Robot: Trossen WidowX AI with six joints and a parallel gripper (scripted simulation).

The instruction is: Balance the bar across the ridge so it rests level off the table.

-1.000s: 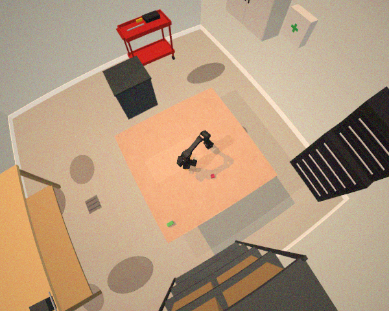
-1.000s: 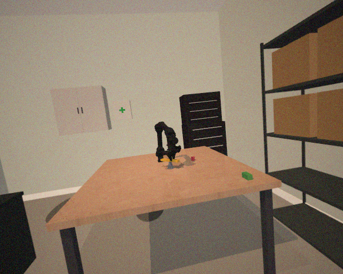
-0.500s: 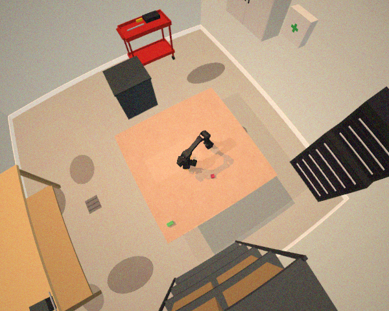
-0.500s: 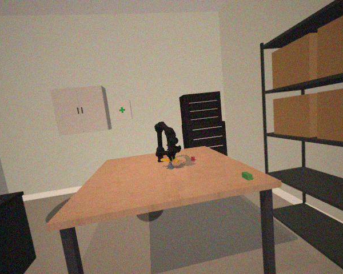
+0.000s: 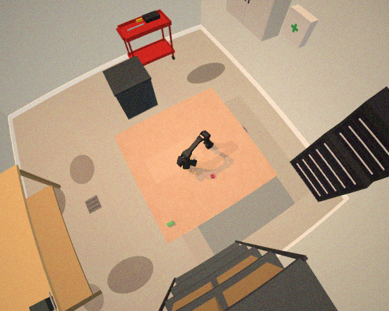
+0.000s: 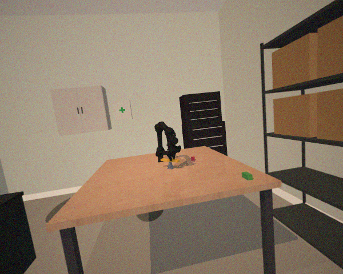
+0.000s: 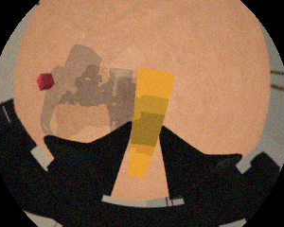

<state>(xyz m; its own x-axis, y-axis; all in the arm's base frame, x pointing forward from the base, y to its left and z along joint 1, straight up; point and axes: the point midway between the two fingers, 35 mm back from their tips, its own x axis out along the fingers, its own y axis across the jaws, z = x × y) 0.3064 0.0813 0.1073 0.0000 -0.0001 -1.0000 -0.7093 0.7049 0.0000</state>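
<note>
The yellow bar is 20 mm behind my gripper tip and 20 mm to the right of it. Also, from my gripper tip: green block: 430 mm ahead, 420 mm to the left, 60 mm below; red block: 160 mm behind, 230 mm to the left, 60 mm below.
</note>
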